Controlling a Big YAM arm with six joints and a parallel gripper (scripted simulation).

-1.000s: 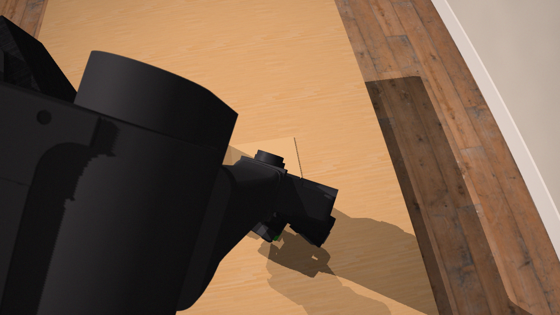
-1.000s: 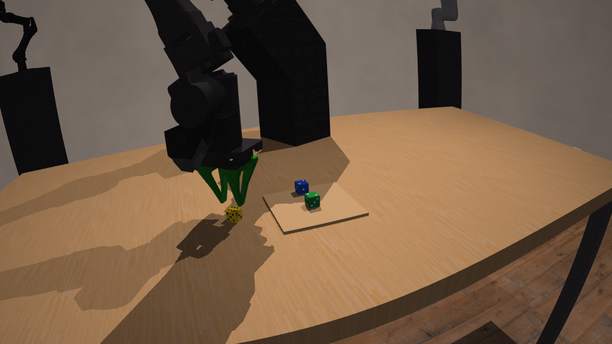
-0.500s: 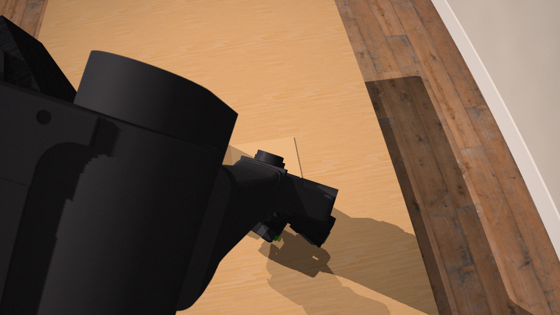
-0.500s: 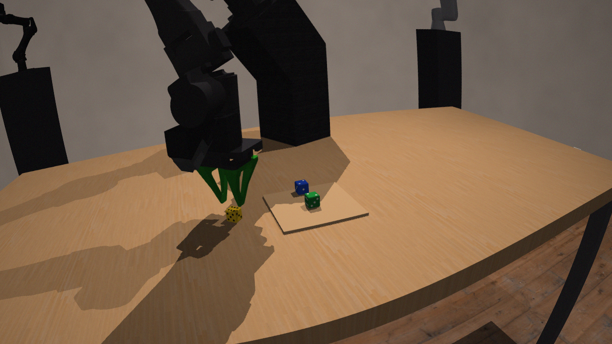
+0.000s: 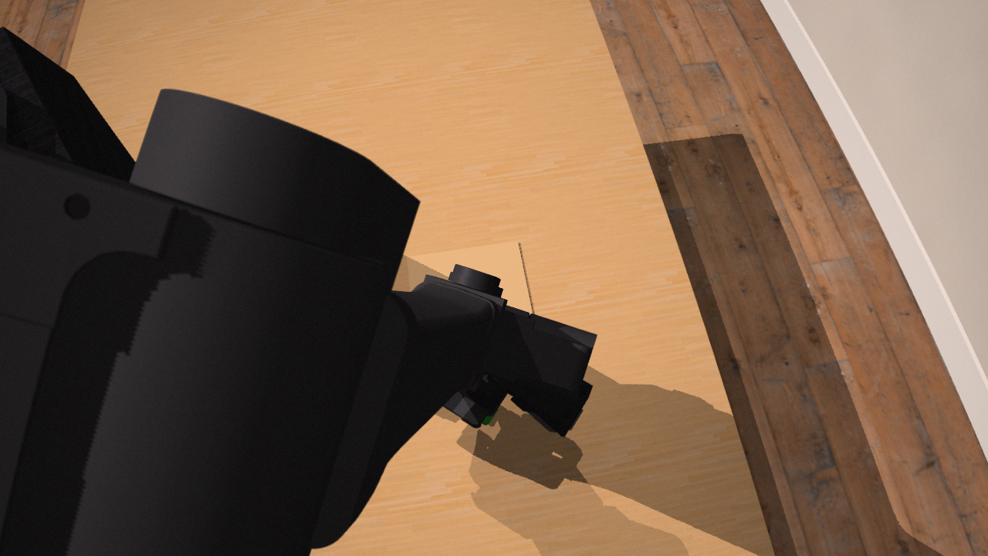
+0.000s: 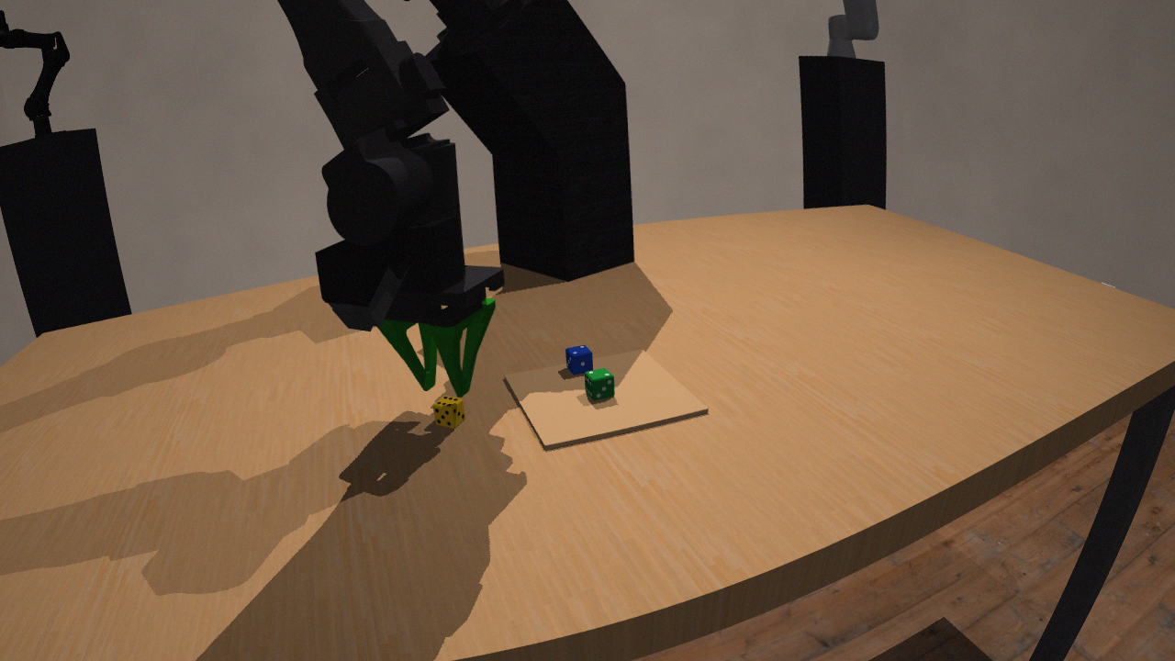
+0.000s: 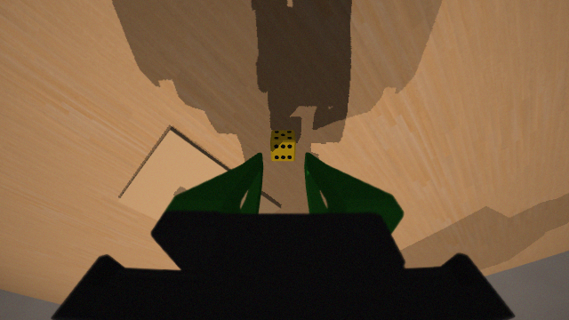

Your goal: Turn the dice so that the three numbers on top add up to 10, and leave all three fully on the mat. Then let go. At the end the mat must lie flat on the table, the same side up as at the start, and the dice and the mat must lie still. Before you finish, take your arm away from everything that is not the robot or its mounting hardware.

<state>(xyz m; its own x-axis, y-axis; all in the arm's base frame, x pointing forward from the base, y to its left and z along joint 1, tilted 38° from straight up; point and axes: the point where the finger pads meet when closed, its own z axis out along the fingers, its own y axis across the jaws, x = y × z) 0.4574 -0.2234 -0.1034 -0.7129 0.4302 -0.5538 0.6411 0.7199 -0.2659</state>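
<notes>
My gripper is now 3 cm above the yellow die. The rest, counted from my hand: green die (1 cm ahead, 13 cm to the left, 2 cm below); then blue die (5 cm behind, 13 cm to the left, 2 cm below); then tan mat (1 cm ahead, 13 cm to the left, 4 cm below).
</notes>
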